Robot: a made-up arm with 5 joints.
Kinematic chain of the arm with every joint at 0, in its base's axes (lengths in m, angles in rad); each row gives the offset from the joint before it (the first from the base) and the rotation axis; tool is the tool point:
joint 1: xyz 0 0 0.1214 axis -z
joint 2: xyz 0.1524 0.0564 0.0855 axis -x
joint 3: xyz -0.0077 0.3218 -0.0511 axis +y
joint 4: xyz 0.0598 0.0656 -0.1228 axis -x
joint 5: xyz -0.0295 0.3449 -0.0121 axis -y
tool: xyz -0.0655 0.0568 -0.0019
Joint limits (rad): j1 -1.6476..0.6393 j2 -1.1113..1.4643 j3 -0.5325..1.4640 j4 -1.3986..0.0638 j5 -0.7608..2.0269
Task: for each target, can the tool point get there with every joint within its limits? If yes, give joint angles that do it. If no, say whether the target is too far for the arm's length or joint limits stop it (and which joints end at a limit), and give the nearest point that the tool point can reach.
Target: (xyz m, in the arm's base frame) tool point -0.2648 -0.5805 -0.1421
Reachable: no: joint limits stop it (at a limit: joint 1, joint 3, joint 4) | nearest point -0.3377 -0.0493 -0.1863 | short by 0.538 m
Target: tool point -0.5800 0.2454 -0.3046
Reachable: yes | joints -1.3582 0.7127 -0.2357 -0.5425 0.6892
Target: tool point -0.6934 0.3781 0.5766
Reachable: yes | joints -1.2520 -0.6639 0.1190 -0.2349 1.2120
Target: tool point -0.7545 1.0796 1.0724
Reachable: no: too far | nearest point -0.4404 0.6302 0.6945 | short by 0.666 m
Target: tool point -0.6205 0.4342 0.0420
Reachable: yes | joints -1.3193 0.3409 1.0308 -0.8218 -0.0189
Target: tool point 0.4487 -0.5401 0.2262
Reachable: no: joint limits stop it (at a limit: joint 1, joint 2, joint 3, joint 4, joint 5) | nearest point 0.3955 -0.1713 -0.2160 | short by 0.578 m
